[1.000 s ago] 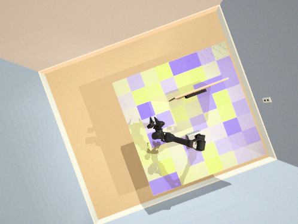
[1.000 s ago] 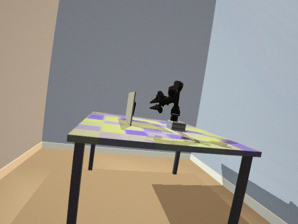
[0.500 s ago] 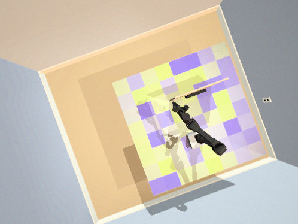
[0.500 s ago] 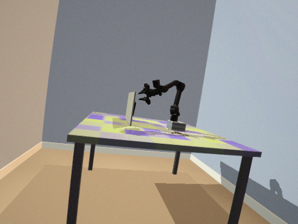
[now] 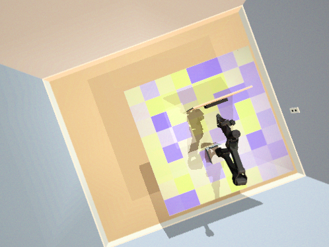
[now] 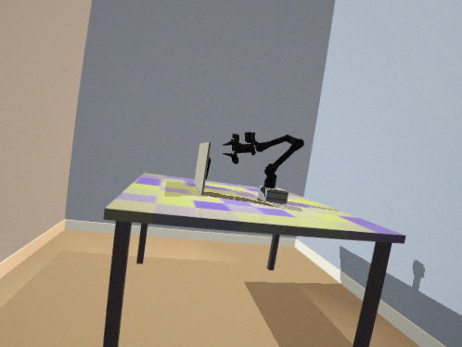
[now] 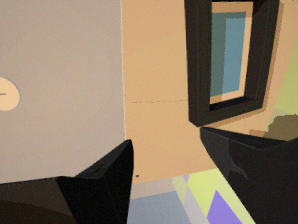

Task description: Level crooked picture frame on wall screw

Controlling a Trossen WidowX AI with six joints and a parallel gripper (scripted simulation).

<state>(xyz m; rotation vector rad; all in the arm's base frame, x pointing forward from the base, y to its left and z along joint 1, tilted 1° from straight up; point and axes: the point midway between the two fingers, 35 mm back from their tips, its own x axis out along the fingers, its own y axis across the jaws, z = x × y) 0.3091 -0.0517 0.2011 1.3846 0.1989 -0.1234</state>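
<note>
Right now my gripper tip is 90 mm short of the picture frame, 70 mm to the left of it and 120 mm above it. The rest, counted from my gripper tip: wall panel (100 mm ahead, 80 mm to the right, 130 mm below).
</note>
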